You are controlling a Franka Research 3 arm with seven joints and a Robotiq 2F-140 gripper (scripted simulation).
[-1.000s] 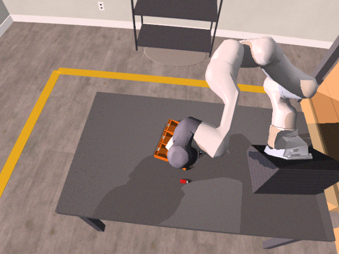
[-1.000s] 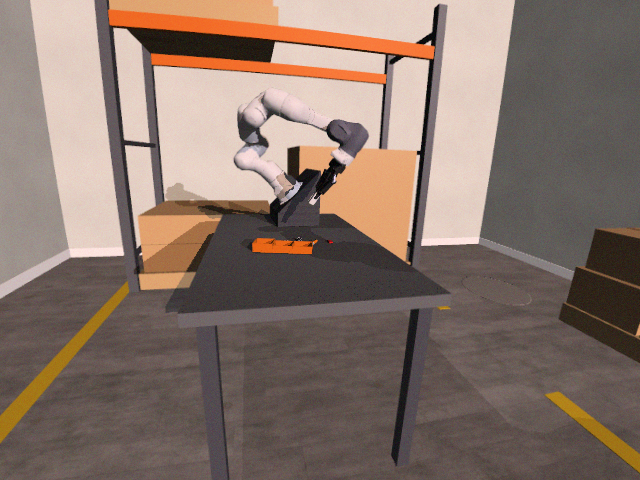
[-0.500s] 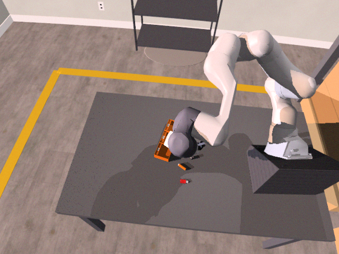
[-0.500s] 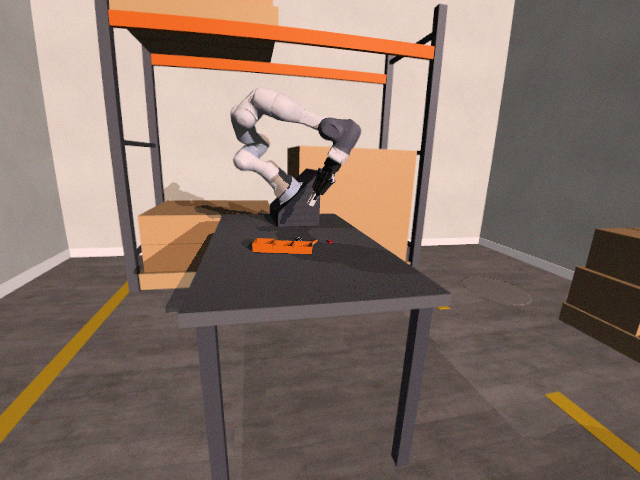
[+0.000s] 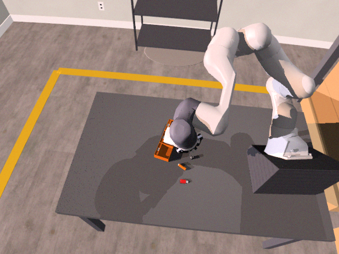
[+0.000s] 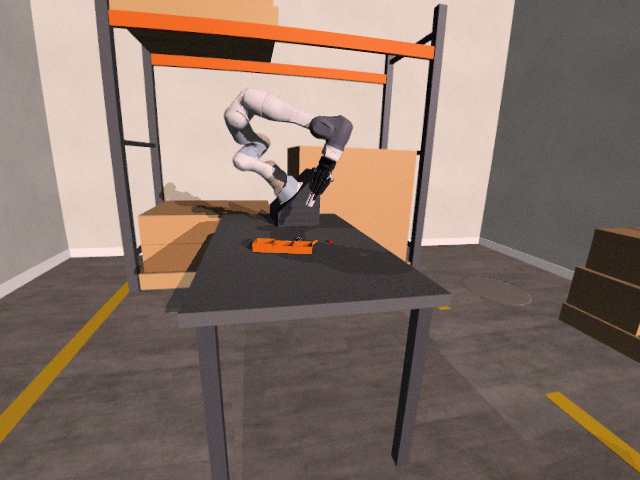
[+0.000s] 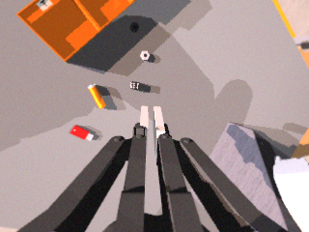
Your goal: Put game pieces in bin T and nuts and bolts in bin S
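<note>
My gripper is now 190 mm above the orange bin tray, 150 mm to the left of it and 120 mm short of it. Also, from my hand: orange cylinder 200 mm below, 40 mm ahead, 10 mm to the left; then red piece 200 mm below, 90 mm to the left, 20 mm ahead; then black die 200 mm below, 50 mm to the right, 20 mm behind.
</note>
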